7 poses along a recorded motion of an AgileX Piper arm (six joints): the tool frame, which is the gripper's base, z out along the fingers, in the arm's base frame.
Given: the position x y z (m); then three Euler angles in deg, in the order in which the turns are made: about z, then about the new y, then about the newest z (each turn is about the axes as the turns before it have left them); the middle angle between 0 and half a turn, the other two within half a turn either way.
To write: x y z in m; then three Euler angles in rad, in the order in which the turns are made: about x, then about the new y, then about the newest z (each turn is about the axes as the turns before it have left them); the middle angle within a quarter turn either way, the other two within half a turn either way. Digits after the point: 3 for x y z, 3 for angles.
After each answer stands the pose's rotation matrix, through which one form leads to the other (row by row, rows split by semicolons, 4 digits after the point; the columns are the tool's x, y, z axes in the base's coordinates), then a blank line. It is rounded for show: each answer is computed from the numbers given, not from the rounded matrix.
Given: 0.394 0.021 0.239 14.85 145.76 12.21
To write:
0.394 0.021 0.239 -2.969 0.575 3.044
-0.8352 -0.0815 0.5439; -0.0026 0.9895 0.1442; -0.5499 0.1190 -0.8267

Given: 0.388 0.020 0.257 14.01 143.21 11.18
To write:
0.388 0.020 0.257 -2.962 0.620 3.035
-0.8092 -0.0868 0.5811; -0.0021 0.9894 0.1450; -0.5875 0.1161 -0.8008

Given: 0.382 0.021 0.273 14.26 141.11 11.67
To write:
0.382 0.021 0.273 -2.945 0.654 3.030
-0.7886 -0.0886 0.6085; 0.0083 0.9879 0.1546; -0.6148 0.1270 -0.7784

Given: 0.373 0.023 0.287 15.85 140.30 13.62
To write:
0.373 0.023 0.287 -2.919 0.662 3.026
-0.7836 -0.0911 0.6145; 0.0223 0.9844 0.1745; -0.6208 0.1504 -0.7694

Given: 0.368 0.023 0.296 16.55 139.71 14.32
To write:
0.368 0.023 0.296 -2.905 0.669 3.020
-0.7789 -0.0952 0.6199; 0.0266 0.9825 0.1842; -0.6266 0.1599 -0.7628

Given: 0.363 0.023 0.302 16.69 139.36 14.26
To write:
0.363 0.023 0.302 -2.900 0.674 3.014
-0.7752 -0.0993 0.6239; 0.0247 0.9820 0.1871; -0.6312 0.1604 -0.7588

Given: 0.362 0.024 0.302 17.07 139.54 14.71
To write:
0.362 0.024 0.302 -2.896 0.669 3.015
-0.7780 -0.0992 0.6203; 0.0267 0.9813 0.1905; -0.6276 0.1648 -0.7609

